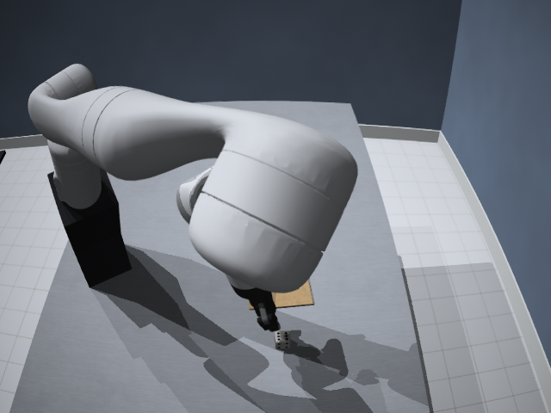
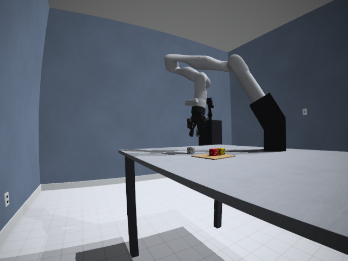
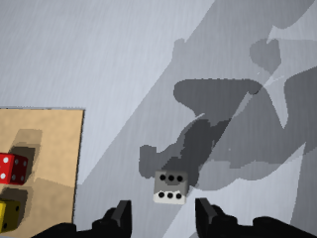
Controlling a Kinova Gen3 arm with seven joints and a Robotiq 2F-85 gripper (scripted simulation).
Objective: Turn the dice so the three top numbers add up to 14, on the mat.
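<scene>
Now: hand 90 mm above the white die, 20 mm short of it and 10 mm to the left of it. Round my hand: tan mat (160 mm to the left, 100 mm below, 50 mm ahead); then red die (160 mm to the left, 80 mm below, 50 mm ahead); then yellow die (170 mm to the left, 80 mm below).
</scene>
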